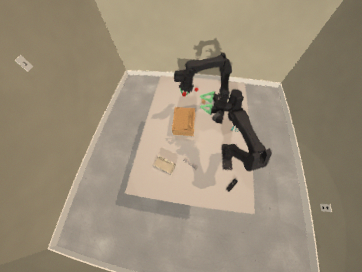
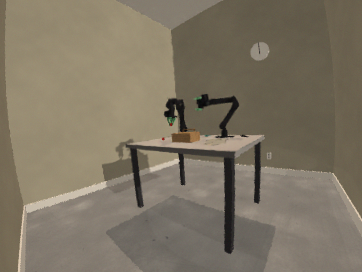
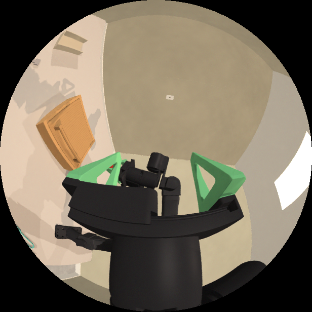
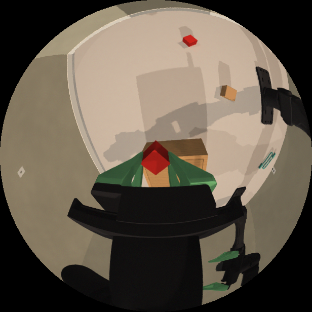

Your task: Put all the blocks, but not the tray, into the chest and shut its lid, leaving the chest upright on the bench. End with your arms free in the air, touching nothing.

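Pixels of known places: left gripper, fingertip midpoint: [image 1: 200, 101] [image 2: 194, 104]; right gripper, fingertip midpoint: [image 1: 184, 94] [image 2: 170, 124]; left arm's base, origin of the base link: [image 1: 226, 156] [image 2: 224, 137].
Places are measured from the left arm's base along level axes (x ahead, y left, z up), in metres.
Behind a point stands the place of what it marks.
The wooden chest [image 1: 184, 121] @(x 0.340, y -0.242, z 0.085 m) [image 2: 185, 136] @(x 0.431, y -0.213, z 0.056 m) [image 3: 67, 132] [image 4: 195, 147] stands upright on the bench, its lid down as far as I can see; its inside is hidden. My right gripper [image 1: 183, 92] @(x 0.354, y -0.443, z 0.170 m) [image 2: 171, 121] @(x 0.354, y -0.443, z 0.170 m) [image 4: 155, 155] is shut on a red block [image 4: 155, 156], held in the air near the chest. Another red block [image 1: 196, 89] @(x 0.252, y -0.661, z 0.018 m) [image 2: 163, 139] @(x 0.260, y -0.657, z 0.005 m) [image 4: 190, 40] lies on the bench. A tan wooden block [image 4: 228, 93] also lies there. My left gripper [image 2: 196, 104] @(x 0.240, y -0.213, z 0.363 m) [image 4: 204, 275] is open and empty, high above the bench. The tray may be the pale rectangular piece [image 1: 165, 163] @(x 0.461, y 0.084, z 0.003 m) [image 3: 70, 44].
A small grey bar [image 1: 190, 164] @(x 0.273, y 0.078, z 0.005 m) [image 3: 36, 62] lies near the pale piece. A teal looped item [image 1: 234, 128] @(x -0.071, y -0.247, z 0.009 m) [image 3: 25, 236] [image 4: 267, 160] lies by the arms. A black item [image 1: 232, 185] @(x -0.028, y 0.209, z 0.010 m) lies near the bench edge. The right arm stands beside the left gripper.
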